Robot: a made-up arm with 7 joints.
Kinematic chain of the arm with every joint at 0, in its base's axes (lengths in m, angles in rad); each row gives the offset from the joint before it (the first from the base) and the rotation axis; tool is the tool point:
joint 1: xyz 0 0.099 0 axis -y
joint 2: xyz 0 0.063 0 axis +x
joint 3: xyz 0 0 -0.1 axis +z
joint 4: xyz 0 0 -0.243 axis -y
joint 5: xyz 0 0 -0.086 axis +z
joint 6: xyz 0 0 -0.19 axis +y
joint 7: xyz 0 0 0 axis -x
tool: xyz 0 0 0
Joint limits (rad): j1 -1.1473..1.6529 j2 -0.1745..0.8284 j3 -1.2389..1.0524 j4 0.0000..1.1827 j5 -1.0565..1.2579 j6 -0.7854..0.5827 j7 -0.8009..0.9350
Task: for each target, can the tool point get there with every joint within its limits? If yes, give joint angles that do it. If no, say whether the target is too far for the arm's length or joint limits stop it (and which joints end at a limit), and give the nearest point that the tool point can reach.
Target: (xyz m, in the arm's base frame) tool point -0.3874 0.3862 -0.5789
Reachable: no: too far | nearest point -0.3277 0.3517 -0.4897 | short by 0.113 m
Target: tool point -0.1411 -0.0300 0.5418
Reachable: no: joint limits stop it (at a limit: joint 1, joint 2, joint 4) | nearest point 0.4041 -0.0036 0.2734 | short by 0.608 m
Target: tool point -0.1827 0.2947 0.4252
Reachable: no: joint limits stop it (at a limit: joint 1, joint 2, joint 4) | nearest point 0.2052 0.5628 0.2505 | short by 0.503 m
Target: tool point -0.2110 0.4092 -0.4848
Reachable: yes | joints -0.7077 0.5974 -0.4769 0.6833 0.8591 0.2869 -0.4038
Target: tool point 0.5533 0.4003 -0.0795
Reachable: yes | joints 1.3099 0.5388 -0.8830 0.3857 0.0487 0.1754 0.4427
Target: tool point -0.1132 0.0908 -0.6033
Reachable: yes | joints -0.2151 -0.0723 -0.9738 0.1172 0.3682 0.2876 0.6303
